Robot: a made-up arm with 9 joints.
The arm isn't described. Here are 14 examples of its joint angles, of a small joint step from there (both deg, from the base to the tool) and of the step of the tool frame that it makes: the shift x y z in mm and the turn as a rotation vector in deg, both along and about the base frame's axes.
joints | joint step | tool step
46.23 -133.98 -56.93 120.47 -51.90 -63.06 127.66 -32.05 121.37 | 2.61 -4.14 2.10 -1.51 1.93 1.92 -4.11 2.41 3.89 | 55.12 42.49 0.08 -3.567 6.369 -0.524
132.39 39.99 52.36 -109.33 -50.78 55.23 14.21 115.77 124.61 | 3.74 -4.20 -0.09 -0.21 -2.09 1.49 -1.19 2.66 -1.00 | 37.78 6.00 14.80 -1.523 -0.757 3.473
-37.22 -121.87 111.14 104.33 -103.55 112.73 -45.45 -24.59 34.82 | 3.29 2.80 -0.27 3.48 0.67 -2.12 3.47 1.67 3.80 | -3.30 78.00 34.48 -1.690 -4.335 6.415
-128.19 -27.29 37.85 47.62 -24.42 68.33 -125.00 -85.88 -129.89 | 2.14 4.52 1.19 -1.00 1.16 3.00 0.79 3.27 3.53 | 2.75 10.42 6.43 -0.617 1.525 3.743
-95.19 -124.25 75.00 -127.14 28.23 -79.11 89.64 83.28 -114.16 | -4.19 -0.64 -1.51 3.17 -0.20 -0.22 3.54 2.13 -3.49 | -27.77 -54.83 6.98 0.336 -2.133 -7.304
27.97 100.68 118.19 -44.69 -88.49 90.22 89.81 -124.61 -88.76 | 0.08 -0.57 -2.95 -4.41 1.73 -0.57 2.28 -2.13 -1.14 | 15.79 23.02 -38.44 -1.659 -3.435 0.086
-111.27 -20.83 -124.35 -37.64 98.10 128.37 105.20 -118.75 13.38 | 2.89 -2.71 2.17 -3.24 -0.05 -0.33 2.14 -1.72 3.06 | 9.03 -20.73 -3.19 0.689 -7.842 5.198
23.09 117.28 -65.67 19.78 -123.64 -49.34 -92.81 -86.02 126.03 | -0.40 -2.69 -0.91 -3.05 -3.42 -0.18 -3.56 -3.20 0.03 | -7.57 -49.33 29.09 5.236 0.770 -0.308
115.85 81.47 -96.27 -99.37 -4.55 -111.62 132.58 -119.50 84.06 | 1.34 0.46 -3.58 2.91 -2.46 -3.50 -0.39 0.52 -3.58 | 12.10 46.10 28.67 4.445 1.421 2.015
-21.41 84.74 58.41 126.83 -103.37 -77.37 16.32 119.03 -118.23 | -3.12 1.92 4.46 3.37 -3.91 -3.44 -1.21 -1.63 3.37 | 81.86 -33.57 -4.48 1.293 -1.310 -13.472
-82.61 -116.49 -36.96 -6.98 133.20 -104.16 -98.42 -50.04 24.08 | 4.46 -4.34 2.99 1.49 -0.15 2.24 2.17 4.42 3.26 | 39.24 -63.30 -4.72 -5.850 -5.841 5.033
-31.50 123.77 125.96 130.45 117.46 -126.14 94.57 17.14 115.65 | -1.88 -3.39 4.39 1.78 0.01 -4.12 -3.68 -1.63 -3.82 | -99.73 -14.55 26.84 4.144 -3.450 3.912
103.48 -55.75 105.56 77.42 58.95 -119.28 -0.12 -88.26 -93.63 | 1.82 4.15 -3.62 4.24 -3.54 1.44 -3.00 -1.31 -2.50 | -4.28 16.19 39.91 -2.747 -0.291 -2.400
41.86 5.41 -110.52 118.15 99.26 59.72 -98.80 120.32 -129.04 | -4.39 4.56 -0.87 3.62 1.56 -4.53 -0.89 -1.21 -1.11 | -119.94 86.99 -70.08 -5.220 -11.337 -4.167
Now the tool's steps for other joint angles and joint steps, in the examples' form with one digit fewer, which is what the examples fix.
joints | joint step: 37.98 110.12 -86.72 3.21 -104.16 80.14 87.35 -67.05 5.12 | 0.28 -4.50 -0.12 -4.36 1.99 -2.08 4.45 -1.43 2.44
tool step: 51.4 -47.3 52.3 5.82 3.70 -3.46
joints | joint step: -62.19 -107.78 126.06 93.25 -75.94 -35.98 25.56 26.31 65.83 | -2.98 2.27 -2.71 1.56 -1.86 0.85 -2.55 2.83 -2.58
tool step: -22.2 1.1 25.4 -2.81 3.66 -4.18
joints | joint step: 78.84 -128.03 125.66 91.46 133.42 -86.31 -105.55 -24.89 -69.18 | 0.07 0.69 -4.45 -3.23 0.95 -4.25 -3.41 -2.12 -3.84
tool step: -3.2 60.5 -48.7 -1.49 -2.51 -8.85
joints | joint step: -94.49 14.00 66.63 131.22 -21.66 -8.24 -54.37 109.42 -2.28 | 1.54 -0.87 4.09 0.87 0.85 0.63 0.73 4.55 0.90
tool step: 22.6 61.1 22.1 6.80 -1.41 -1.56
